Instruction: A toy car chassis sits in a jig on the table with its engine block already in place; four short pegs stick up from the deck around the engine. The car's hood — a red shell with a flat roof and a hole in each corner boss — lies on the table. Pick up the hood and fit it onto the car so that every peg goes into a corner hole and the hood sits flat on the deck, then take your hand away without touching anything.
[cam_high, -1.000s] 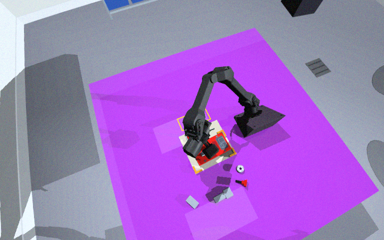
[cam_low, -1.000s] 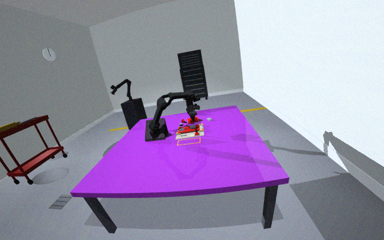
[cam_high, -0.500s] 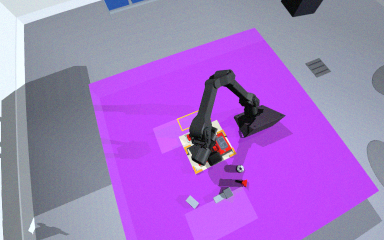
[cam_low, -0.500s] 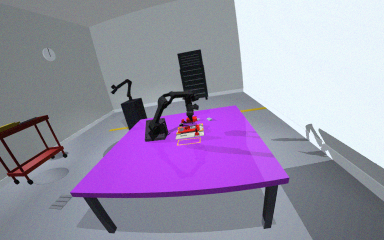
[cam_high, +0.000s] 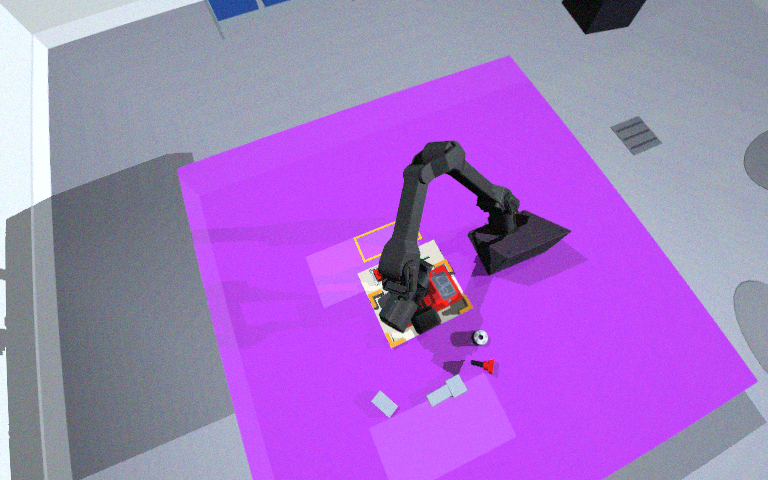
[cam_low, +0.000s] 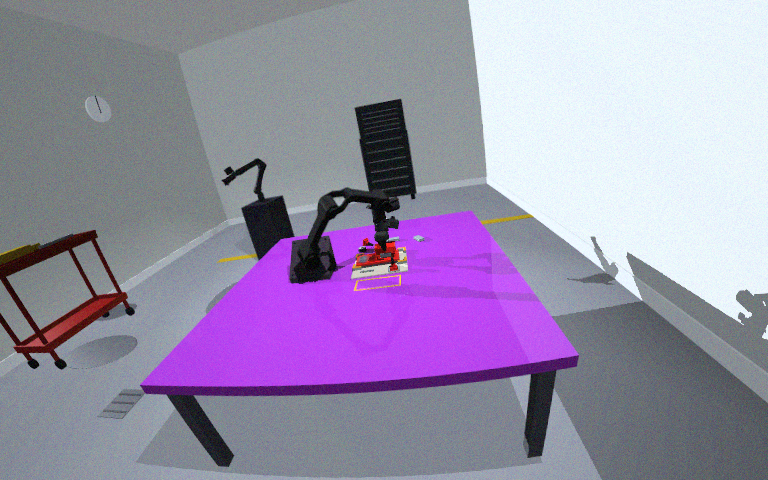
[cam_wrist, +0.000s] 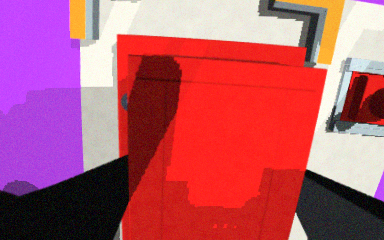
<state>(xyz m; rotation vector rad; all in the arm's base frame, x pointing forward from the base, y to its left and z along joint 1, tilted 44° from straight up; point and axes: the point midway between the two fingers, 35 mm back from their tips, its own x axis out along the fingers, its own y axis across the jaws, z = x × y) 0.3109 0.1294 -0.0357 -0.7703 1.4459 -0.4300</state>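
The cream jig is 50 mm below my gripper tip, 20 mm to the right of it and 20 mm behind it. From my gripper tip the other things lie so: red hood: 10 mm above.
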